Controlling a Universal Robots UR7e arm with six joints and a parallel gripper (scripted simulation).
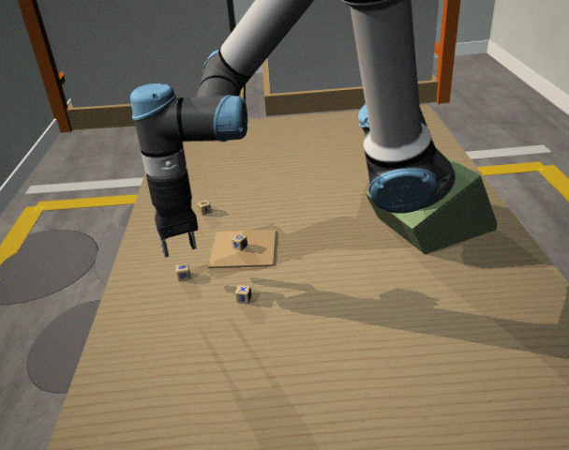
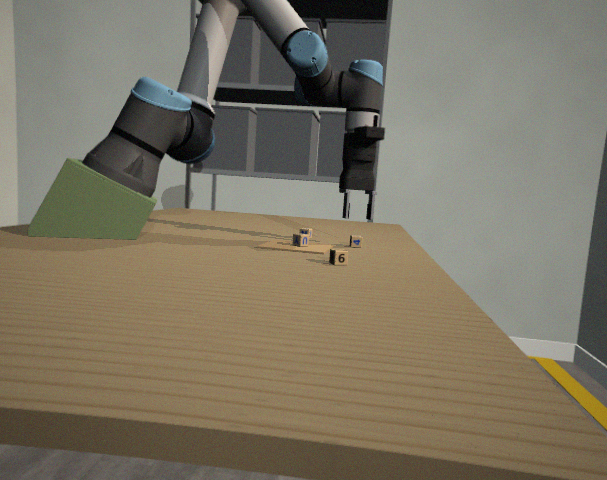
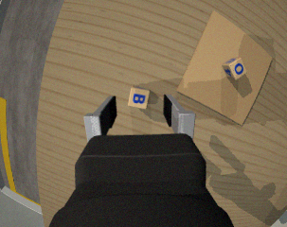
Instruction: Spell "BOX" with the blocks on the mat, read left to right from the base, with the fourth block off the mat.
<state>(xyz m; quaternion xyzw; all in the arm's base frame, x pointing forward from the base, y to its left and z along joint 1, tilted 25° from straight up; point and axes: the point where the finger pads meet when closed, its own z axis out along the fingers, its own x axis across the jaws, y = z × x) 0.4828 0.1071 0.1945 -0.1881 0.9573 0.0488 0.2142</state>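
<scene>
Now: hand 7 cm above the B block. The rest, counted from my hand: X block 13 cm behind, 9 cm to the left, 7 cm below; O block 11 cm behind, 10 cm to the right, 7 cm below; mat 12 cm behind, 9 cm to the right, 8 cm below.
</scene>
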